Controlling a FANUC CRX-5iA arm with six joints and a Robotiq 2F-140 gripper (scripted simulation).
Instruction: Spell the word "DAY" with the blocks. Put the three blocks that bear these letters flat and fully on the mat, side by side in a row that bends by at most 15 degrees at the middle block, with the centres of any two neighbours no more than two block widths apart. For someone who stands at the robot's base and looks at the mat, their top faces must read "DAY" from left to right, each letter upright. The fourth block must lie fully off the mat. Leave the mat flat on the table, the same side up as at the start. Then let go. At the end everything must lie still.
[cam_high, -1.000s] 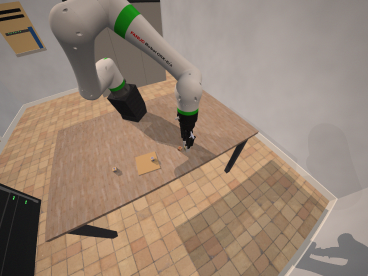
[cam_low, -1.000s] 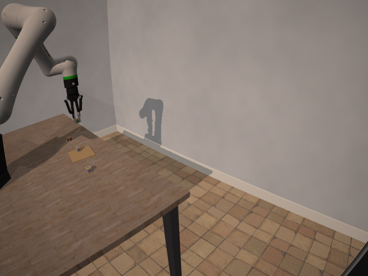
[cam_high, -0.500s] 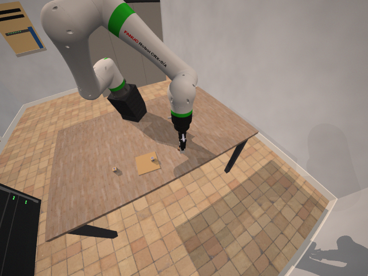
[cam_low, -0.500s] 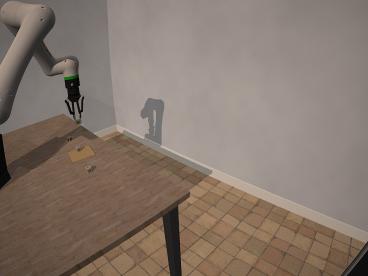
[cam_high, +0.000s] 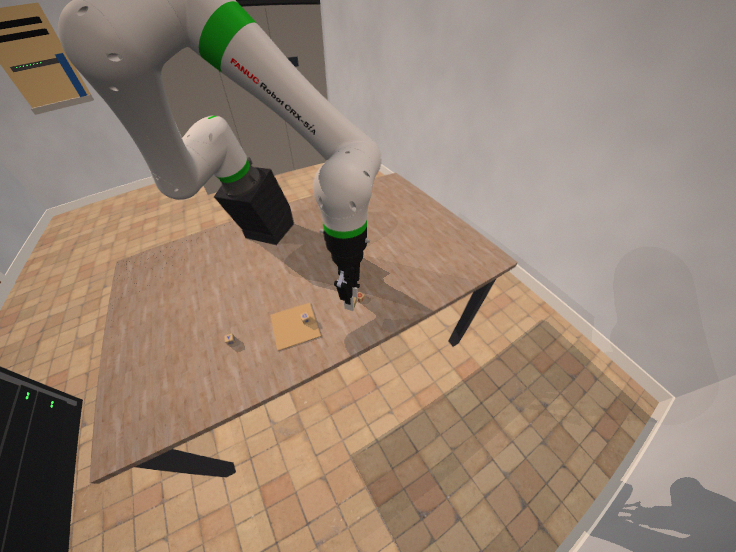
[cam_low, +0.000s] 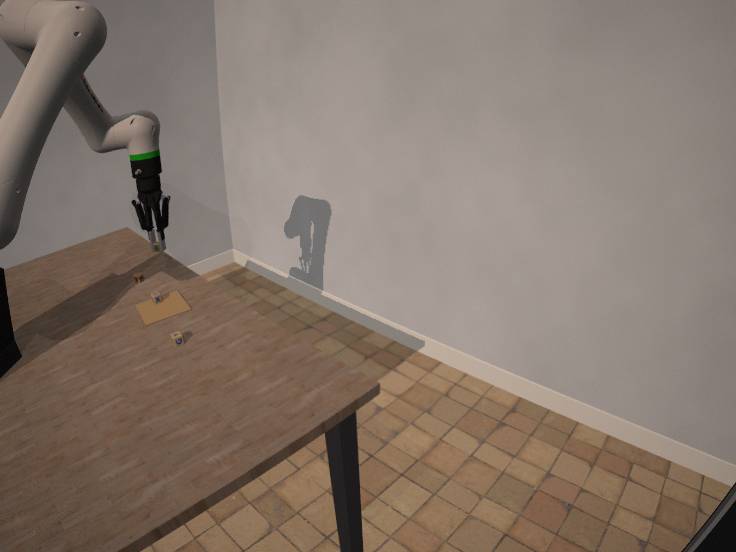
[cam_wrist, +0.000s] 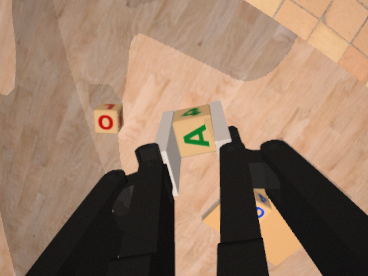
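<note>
The tan mat is 60 mm behind my hand, 180 mm to the right of it and 130 mm below it. The rest, counted from my hand: Y block: 80 mm behind, 390 mm to the right, 120 mm below; then O block: 80 mm behind, 60 mm to the left, 120 mm below.
</note>
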